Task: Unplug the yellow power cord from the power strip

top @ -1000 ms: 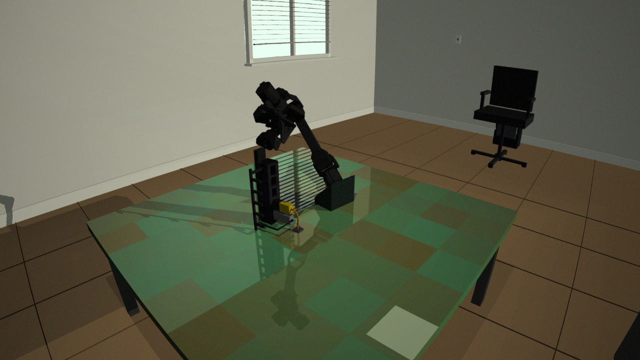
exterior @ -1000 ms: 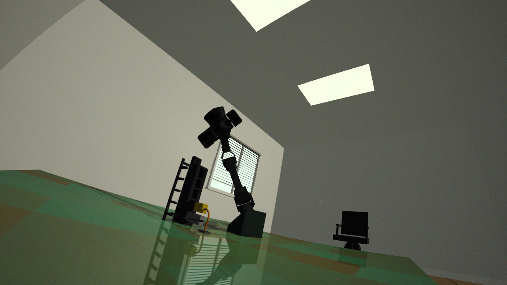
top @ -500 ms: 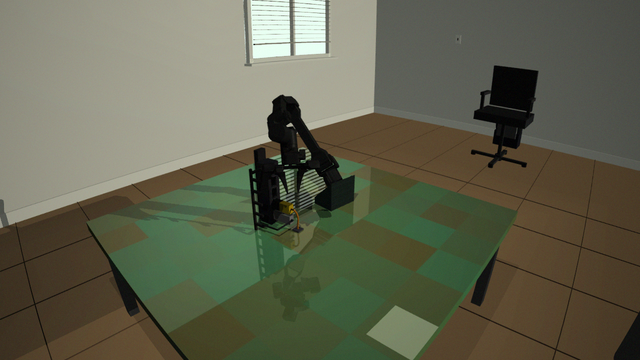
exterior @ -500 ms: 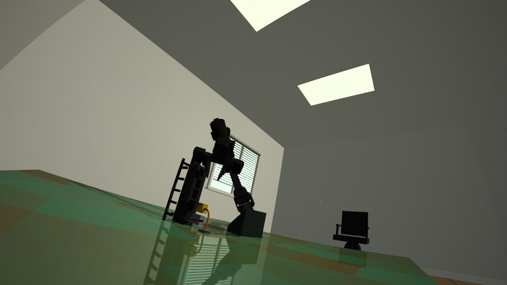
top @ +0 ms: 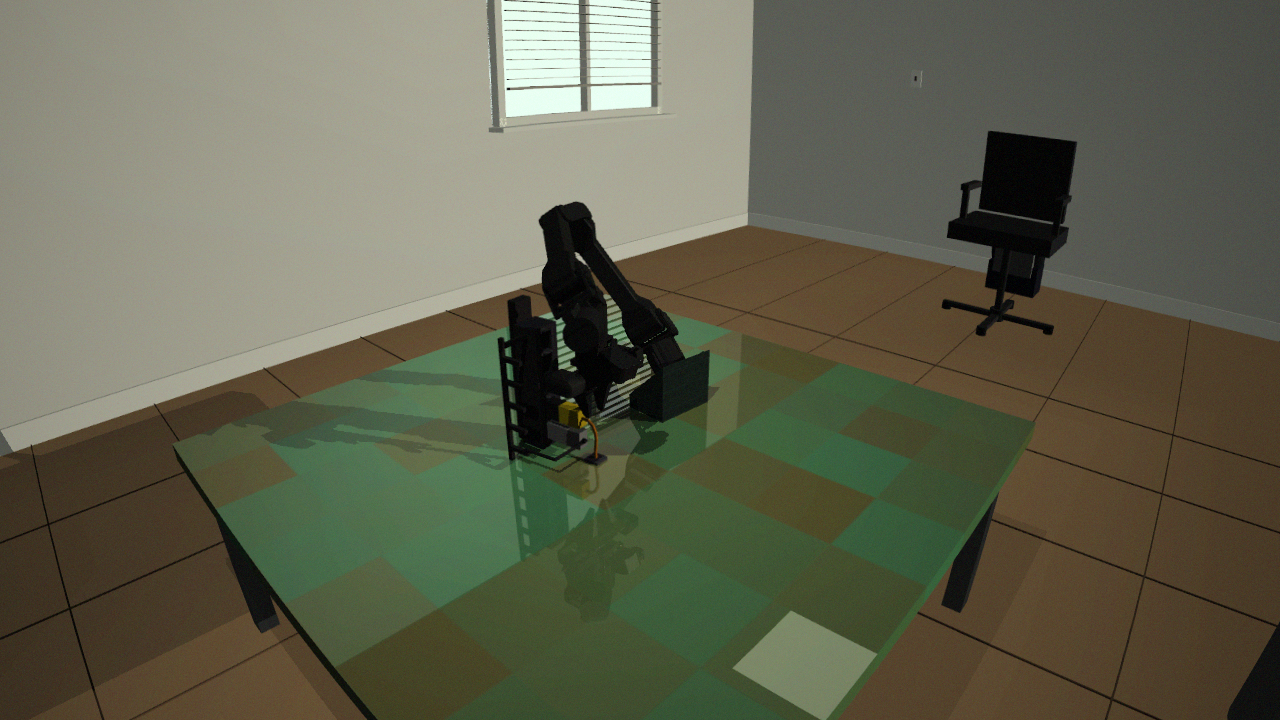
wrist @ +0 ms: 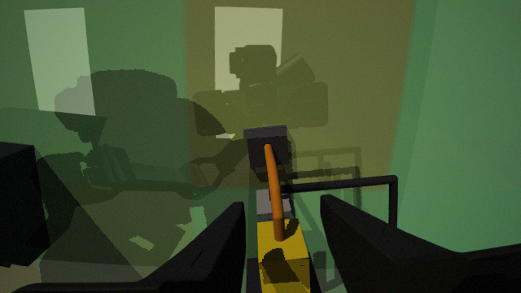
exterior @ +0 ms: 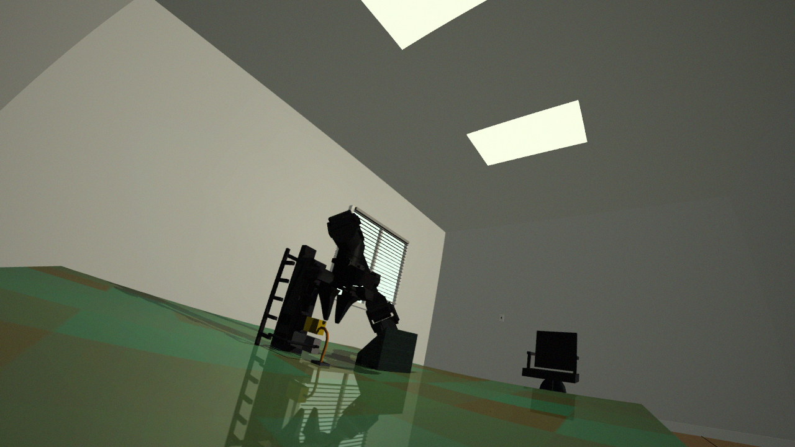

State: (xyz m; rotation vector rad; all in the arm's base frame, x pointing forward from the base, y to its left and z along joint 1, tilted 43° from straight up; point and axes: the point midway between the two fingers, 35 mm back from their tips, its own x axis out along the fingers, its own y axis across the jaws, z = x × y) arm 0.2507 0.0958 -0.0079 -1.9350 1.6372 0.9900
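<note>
The yellow plug lies 70 mm to the right of my gripper tip, 20 mm ahead of it and 10 mm below it.
</note>
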